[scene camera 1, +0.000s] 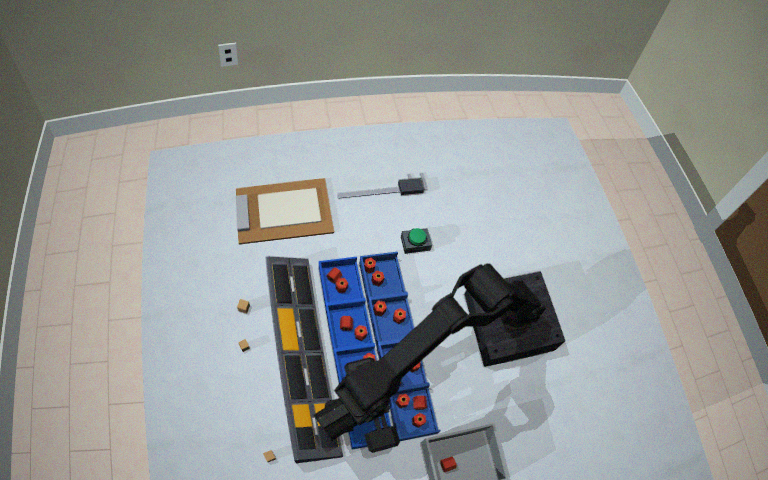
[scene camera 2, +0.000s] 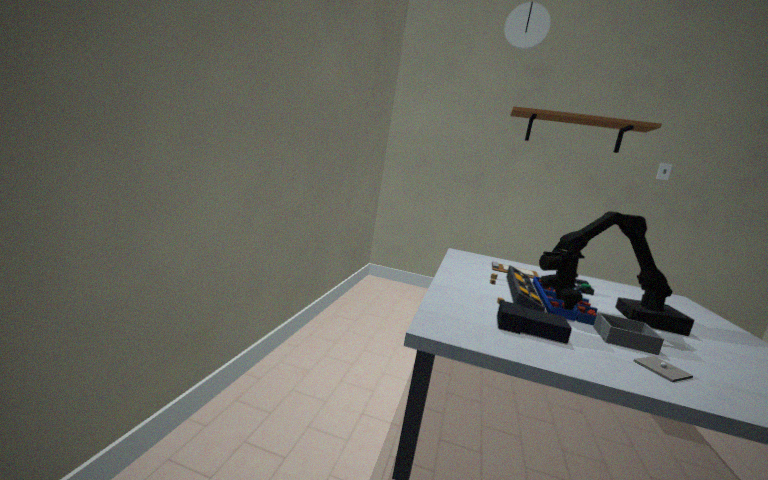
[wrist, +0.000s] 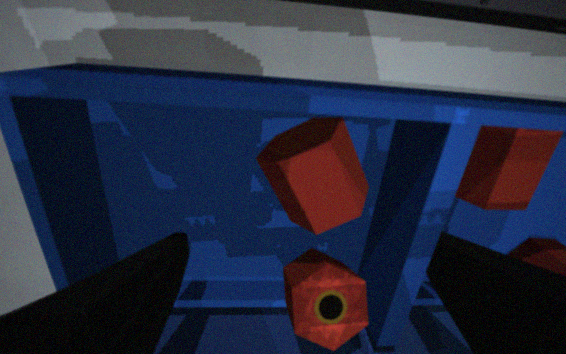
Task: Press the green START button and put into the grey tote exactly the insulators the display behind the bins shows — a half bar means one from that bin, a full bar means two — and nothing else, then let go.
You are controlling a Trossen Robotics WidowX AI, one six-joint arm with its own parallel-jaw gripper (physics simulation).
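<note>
The green START button (scene camera 1: pixel 417 236) stands behind the blue bins (scene camera 1: pixel 350 297) (wrist: pixel 200 90). The display (scene camera 1: pixel 293 376) has a full amber bar in its second-row left cell and half bars in both bottom-row cells, the right one partly hidden by the arm. My gripper (wrist: pixel 303 241) is open and empty, low over the end bin of the row nearest the display. In the wrist view, a red insulator (wrist: pixel 320 180) lies tilted there, and another red insulator (wrist: pixel 345 320) with its hole facing up is between and below the fingertips, ungripped. One red insulator (scene camera 1: pixel 448 464) lies in the grey tote (scene camera 1: pixel 461 438) (scene camera 2: pixel 631 339).
A neighbouring bin's insulator (wrist: pixel 507 170) lies past the divider. Scene camera 1 shows a clipboard (scene camera 1: pixel 288 207), a caliper-like tool (scene camera 1: pixel 411 186) and small wooden blocks (scene camera 1: pixel 242 306). A black box (scene camera 2: pixel 533 322) and a flat plate (scene camera 2: pixel 673 373) lie near the table edge.
</note>
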